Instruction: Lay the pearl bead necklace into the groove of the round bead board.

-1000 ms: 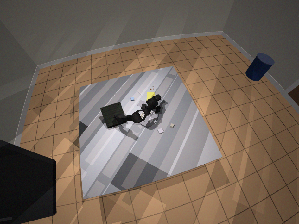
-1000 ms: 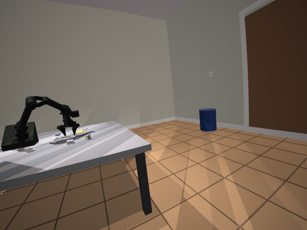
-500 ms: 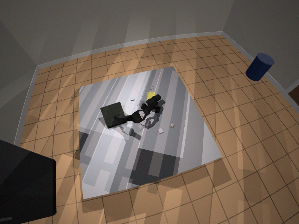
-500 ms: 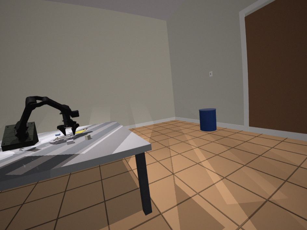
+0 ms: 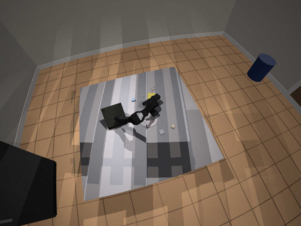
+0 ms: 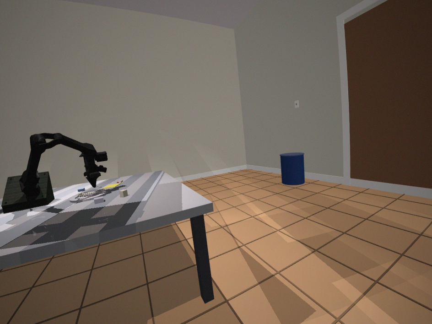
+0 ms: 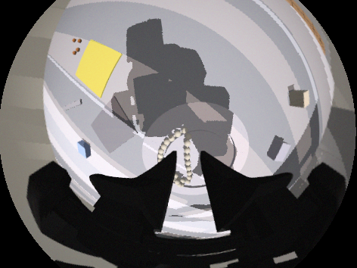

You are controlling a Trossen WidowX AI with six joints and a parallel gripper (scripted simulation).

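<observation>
My gripper tip is 4 cm past the round bead board, 4 cm above it and 3 cm to the left of it. The rest, counted from my gripper tip: yellow pad (22 cm to the left, 10 cm ahead, 5 cm below); grey card (15 cm to the left, 5 cm below, 2 cm behind); white block (22 cm to the right, 4 cm below, 3 cm ahead).
</observation>
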